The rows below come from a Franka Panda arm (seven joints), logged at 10 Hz.
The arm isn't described. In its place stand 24 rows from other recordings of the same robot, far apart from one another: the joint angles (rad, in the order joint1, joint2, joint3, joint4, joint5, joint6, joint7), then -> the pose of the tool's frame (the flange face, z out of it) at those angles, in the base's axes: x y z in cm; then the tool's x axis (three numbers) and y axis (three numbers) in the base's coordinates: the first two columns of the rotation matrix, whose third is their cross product.
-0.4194, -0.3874, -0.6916, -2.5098, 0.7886, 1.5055, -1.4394 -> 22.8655 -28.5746 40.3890 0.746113 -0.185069 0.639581 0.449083 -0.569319 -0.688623
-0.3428, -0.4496, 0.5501, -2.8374, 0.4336, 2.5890, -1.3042 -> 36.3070 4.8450 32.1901 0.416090 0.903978 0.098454 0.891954 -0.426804 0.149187
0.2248, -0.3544, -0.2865, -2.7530, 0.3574, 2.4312, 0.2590 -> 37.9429 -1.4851 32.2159 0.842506 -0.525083 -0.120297 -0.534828 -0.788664 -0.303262
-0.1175, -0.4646, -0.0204, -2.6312, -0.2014, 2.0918, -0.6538 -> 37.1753 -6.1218 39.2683 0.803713 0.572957 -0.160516 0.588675 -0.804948 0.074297
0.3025, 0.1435, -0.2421, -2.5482, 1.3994, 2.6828, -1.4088 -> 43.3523 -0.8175 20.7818 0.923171 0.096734 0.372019 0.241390 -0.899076 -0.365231
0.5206, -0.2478, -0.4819, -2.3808, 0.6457, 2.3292, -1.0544 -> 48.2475 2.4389 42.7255 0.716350 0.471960 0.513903 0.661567 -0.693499 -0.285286
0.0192, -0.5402, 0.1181, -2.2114, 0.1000, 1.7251, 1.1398 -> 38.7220 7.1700 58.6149 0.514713 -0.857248 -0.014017 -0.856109 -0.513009 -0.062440
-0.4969, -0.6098, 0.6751, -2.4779, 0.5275, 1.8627, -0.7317 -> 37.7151 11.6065 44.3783 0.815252 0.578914 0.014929 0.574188 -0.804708 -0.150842
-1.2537, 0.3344, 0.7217, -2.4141, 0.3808, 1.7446, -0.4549 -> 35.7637 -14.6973 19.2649 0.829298 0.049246 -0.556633 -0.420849 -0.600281 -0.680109
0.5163, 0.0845, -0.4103, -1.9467, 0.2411, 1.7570, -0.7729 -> 54.0073 8.2568 42.2724 0.688414 0.722458 -0.064343 0.672434 -0.668957 -0.316748
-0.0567, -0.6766, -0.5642, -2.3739, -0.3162, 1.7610, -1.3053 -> 27.5939 -26.5028 51.7434 0.656636 0.753644 0.029135 0.754148 -0.656581 -0.012773
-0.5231, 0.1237, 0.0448, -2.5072, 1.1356, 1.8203, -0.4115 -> 39.3974 -12.0044 22.7856 0.724680 -0.413815 -0.550996 -0.660451 -0.188999 -0.726694
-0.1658, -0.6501, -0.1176, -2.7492, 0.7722, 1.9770, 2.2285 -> 33.0143 -4.7568 41.2655 -0.918954 -0.142130 -0.367861 -0.348373 0.729734 0.588324
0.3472, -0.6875, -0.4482, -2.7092, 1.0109, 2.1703, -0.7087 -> 36.1521 -0.1550 44.6760 0.922964 -0.129590 0.362413 0.251441 -0.509889 -0.822673
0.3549, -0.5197, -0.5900, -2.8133, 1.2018, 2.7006, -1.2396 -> 35.6970 -9.7052 33.9201 0.776056 -0.234697 0.585366 0.144474 -0.837332 -0.527259
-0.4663, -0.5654, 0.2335, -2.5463, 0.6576, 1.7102, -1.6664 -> 35.7391 -2.3732 44.5506 0.381677 0.789315 0.480942 0.922722 -0.295032 -0.248072
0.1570, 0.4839, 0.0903, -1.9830, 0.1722, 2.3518, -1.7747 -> 58.1299 14.8143 21.0953 -0.297530 0.939335 0.170663 0.944345 0.315832 -0.091998
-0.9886, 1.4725, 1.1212, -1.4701, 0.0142, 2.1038, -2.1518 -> 67.8579 -6.3013 11.7703 -0.251349 0.319163 0.913761 0.967641 0.061166 0.244806
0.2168, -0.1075, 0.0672, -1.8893, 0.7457, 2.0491, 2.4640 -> 52.3989 19.3165 59.0048 -0.726059 -0.441868 -0.526869 -0.674506 0.606648 0.420737
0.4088, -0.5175, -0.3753, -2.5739, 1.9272, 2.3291, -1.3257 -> 42.1641 2.4202 47.1155 0.619028 -0.558036 0.552630 0.415548 -0.364362 -0.833402
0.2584, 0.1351, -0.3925, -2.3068, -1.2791, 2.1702, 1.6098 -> 50.2825 -10.5724 29.2597 0.658229 -0.363851 0.659050 -0.748662 -0.408240 0.522346
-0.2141, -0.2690, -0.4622, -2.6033, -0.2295, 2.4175, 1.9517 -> 33.5520 -26.4293 34.2656 -0.770287 -0.637464 0.017262 -0.636798 0.767482 -0.073888
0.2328, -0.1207, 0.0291, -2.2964, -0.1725, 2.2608, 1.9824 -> 48.7596 12.6152 40.7302 -0.051762 -0.993454 0.101831 -0.990995 0.038488 -0.128245
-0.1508, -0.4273, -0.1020, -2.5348, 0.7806, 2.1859, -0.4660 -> 41.0846 -8.0183 43.8839 0.934908 -0.286459 0.209497 -0.106769 -0.789995 -0.603745
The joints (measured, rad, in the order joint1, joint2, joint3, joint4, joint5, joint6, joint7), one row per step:
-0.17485, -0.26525, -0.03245, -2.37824, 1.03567, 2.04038, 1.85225
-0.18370, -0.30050, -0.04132, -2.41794, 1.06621, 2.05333, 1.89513
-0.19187, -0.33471, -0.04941, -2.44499, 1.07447, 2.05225, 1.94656
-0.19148, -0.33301, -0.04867, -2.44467, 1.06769, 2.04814, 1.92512
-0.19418, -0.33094, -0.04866, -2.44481, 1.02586, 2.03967, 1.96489
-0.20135, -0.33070, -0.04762, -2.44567, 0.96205, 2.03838, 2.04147
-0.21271, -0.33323, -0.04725, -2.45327, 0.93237, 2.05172, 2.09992
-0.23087, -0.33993, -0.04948, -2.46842, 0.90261, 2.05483, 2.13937
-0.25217, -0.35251, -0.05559, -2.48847, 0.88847, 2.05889, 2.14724
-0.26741, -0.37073, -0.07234, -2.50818, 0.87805, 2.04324, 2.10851
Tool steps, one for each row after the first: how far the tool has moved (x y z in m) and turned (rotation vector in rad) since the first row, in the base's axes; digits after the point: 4 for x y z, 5 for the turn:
-0.0115, -0.0065, -0.0007, 0.03707, 0.02441, -0.06849
-0.0217, -0.0113, 0.0024, 0.06458, 0.05279, -0.11806
-0.0218, -0.0104, 0.0014, 0.05365, 0.04141, -0.09765
-0.0234, -0.0114, -0.0015, 0.03532, 0.08268, -0.09790
-0.0260, -0.0154, -0.0046, 0.00439, 0.14903, -0.12137
-0.0288, -0.0220, -0.0078, -0.00827, 0.19285, -0.16643
-0.0349, -0.0307, -0.0128, -0.01950, 0.23099, -0.20111
-0.0431, -0.0414, -0.0169, -0.02433, 0.24361, -0.22912
-0.0532, -0.0510, -0.0190, -0.02780, 0.22769, -0.21680

